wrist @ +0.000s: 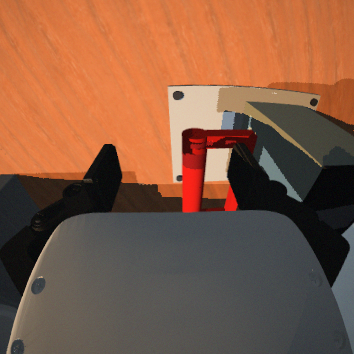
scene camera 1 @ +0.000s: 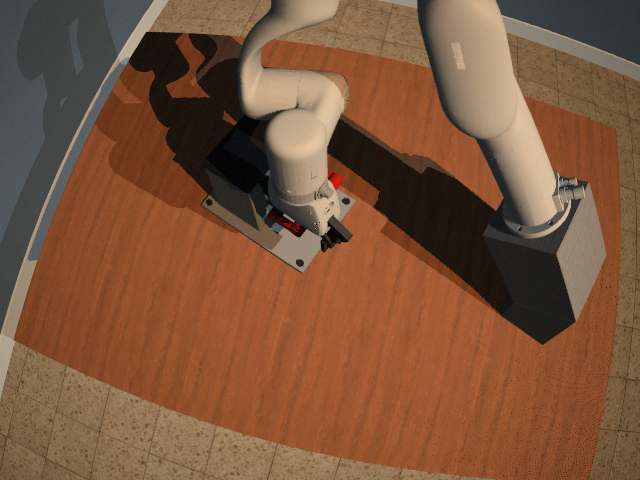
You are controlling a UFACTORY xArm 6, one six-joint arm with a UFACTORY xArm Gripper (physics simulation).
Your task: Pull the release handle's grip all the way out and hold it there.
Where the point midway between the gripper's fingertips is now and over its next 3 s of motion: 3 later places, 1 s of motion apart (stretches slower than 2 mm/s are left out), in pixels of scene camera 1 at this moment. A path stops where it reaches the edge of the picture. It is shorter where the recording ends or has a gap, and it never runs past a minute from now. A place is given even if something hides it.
My gripper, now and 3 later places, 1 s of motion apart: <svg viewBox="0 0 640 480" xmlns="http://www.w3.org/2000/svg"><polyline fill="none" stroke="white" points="305,228 305,213 305,211 304,214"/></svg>
